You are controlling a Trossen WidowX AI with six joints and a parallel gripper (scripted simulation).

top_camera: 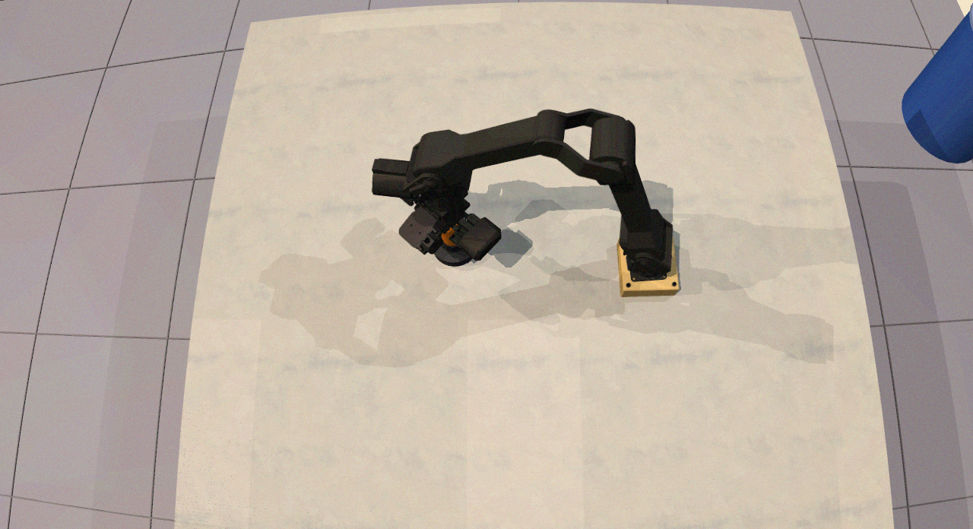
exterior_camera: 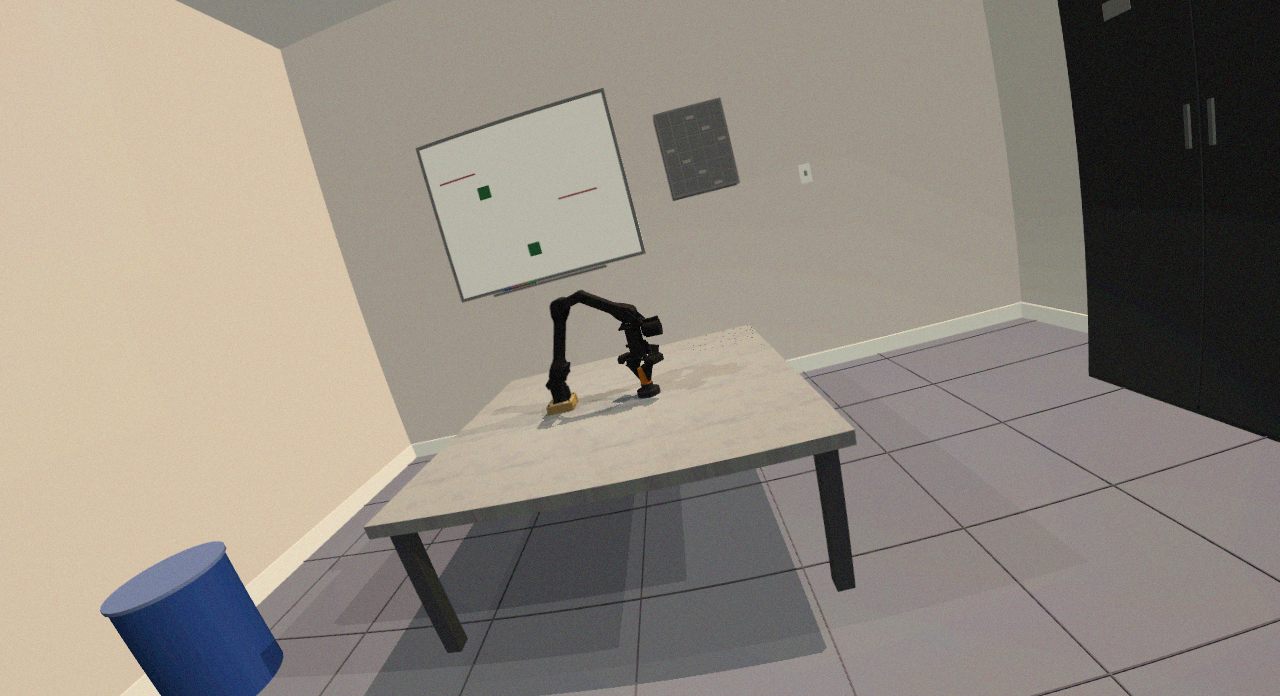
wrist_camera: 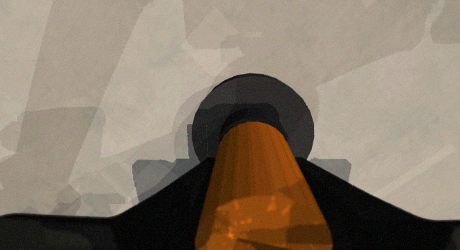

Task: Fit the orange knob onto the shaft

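Now: the orange knob 20 mm above my gripper tip. Also, from my gripper tip: dark round pedestal 20 mm below.
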